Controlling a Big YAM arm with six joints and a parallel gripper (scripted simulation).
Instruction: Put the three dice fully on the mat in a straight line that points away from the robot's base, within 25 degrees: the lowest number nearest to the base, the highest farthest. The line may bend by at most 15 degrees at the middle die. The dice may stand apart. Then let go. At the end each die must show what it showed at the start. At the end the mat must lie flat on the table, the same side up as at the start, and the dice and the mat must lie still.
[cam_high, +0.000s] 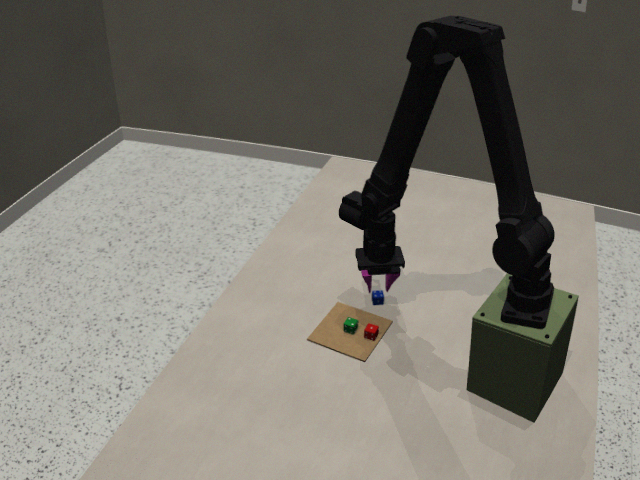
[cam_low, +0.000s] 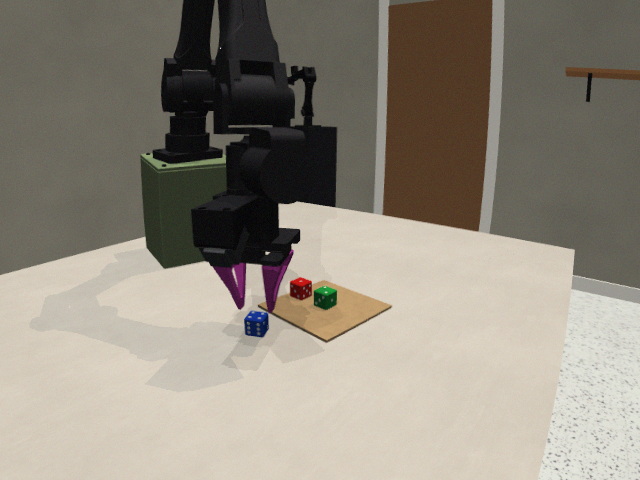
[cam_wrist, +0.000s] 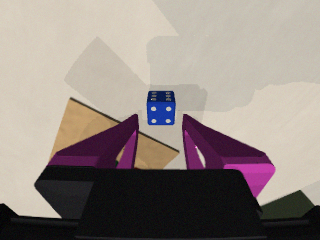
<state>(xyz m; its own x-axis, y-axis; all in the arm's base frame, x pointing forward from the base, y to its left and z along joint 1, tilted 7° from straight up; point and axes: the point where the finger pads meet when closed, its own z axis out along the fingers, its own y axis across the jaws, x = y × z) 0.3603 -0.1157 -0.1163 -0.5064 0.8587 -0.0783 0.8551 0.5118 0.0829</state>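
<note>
Right now my hand is 3 cm above the blue die. Also, from my hand: tan mat 2 cm ahead, 12 cm to the left, 4 cm below; then red die 3 cm behind, 12 cm to the left, 3 cm below; then green die 2 cm ahead, 12 cm to the left, 3 cm below.
</note>
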